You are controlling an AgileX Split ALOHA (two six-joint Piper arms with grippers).
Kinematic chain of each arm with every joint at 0, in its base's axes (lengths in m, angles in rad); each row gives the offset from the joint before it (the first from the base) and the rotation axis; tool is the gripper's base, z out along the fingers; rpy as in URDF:
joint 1: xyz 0 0 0.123 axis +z
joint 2: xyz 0 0 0 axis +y
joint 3: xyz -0.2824 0 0.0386 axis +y
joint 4: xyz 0.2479 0 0.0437 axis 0.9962 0 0.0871
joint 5: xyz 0 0 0 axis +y
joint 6: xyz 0.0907 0 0.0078 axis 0.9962 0 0.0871
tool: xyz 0 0 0 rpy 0 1.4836 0
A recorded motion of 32 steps. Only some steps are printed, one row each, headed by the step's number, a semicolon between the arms.
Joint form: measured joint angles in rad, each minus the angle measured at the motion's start. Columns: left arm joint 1, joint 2, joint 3, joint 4, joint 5, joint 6; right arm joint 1, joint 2, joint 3, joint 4, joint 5, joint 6.
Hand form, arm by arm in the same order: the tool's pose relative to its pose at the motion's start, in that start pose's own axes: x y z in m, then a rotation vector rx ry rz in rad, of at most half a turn. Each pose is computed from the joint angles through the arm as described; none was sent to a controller.
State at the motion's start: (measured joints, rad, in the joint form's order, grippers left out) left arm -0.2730 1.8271 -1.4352 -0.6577 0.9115 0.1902; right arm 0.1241 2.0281 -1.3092 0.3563 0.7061 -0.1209
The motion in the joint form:
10: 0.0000 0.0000 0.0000 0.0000 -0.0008 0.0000; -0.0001 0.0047 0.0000 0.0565 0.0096 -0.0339
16: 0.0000 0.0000 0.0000 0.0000 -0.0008 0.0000; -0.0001 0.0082 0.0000 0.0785 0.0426 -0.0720
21: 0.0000 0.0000 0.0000 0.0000 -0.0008 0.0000; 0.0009 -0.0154 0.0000 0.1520 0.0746 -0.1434
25: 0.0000 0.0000 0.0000 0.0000 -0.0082 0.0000; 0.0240 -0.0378 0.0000 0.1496 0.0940 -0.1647
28: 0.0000 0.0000 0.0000 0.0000 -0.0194 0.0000; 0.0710 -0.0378 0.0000 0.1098 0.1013 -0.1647
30: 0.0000 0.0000 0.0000 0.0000 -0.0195 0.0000; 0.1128 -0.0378 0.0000 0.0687 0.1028 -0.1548
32: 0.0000 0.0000 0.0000 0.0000 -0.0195 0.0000; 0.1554 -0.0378 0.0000 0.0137 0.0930 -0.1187
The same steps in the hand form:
10: -0.0001 0.0000 0.0000 -0.0002 -0.0008 0.0000; 0.0007 0.0029 0.0017 -0.0371 0.0089 0.0102
16: -0.0001 0.0000 0.0000 -0.0002 -0.0008 0.0000; 0.0037 0.0044 0.0029 -0.0570 0.0417 -0.0111
21: -0.0001 0.0000 0.0000 -0.0002 -0.0008 0.0000; 0.0041 0.0122 -0.0065 -0.1174 0.0390 -0.0365
25: -0.0007 0.0001 0.0000 -0.0016 -0.0081 0.0000; 0.0068 0.0233 -0.0132 -0.1287 0.0426 -0.0884
28: -0.0017 0.0003 0.0000 -0.0037 -0.0191 0.0000; 0.0128 0.0382 -0.0094 -0.1133 0.0684 -0.1613
30: -0.0017 0.0003 0.0000 -0.0037 -0.0191 0.0000; 0.0182 0.0507 -0.0062 -0.0940 0.0863 -0.2204
32: -0.0017 0.0003 0.0000 -0.0037 -0.0191 0.0000; 0.0230 0.0625 -0.0031 -0.0626 0.0932 -0.2643

